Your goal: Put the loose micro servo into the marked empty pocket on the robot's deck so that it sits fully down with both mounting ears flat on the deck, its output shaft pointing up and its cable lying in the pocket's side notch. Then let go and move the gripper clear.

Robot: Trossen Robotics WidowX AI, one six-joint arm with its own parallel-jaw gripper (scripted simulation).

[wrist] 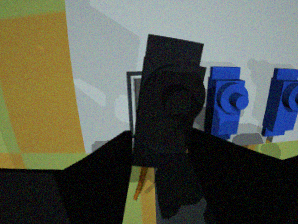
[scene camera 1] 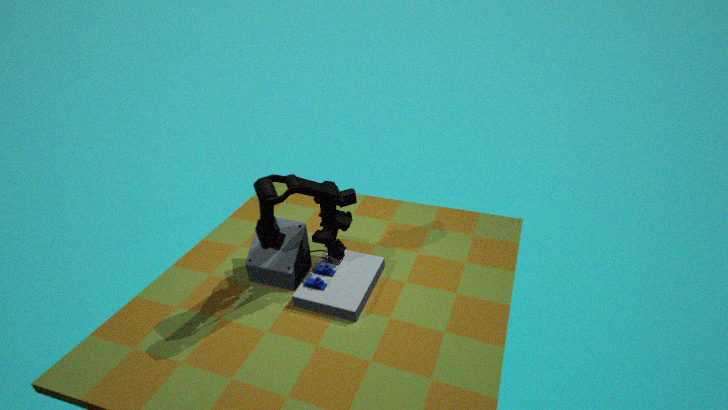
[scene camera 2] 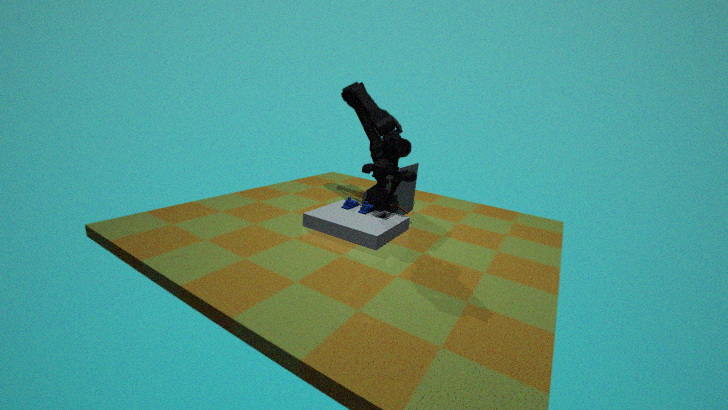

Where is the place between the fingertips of my gripper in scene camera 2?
386,196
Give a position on a grey deck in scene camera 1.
346,293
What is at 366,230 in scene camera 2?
A grey deck.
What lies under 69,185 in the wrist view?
My gripper.
